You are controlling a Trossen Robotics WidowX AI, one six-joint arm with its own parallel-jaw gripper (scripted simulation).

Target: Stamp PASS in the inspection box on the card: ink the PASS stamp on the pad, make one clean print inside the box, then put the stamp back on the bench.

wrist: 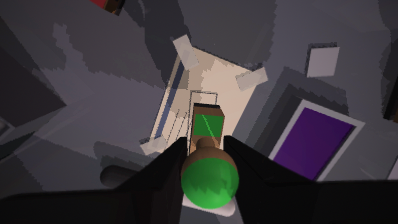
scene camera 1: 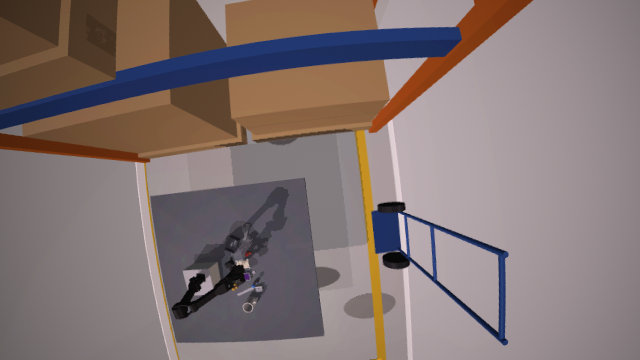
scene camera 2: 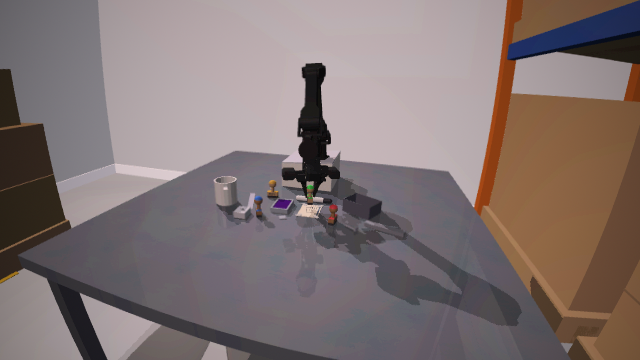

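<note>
You'd see my gripper here, and it's in the wrist view too. There's also a marker, a cream card, a dark tray and a green-knobbed stamp.
</note>
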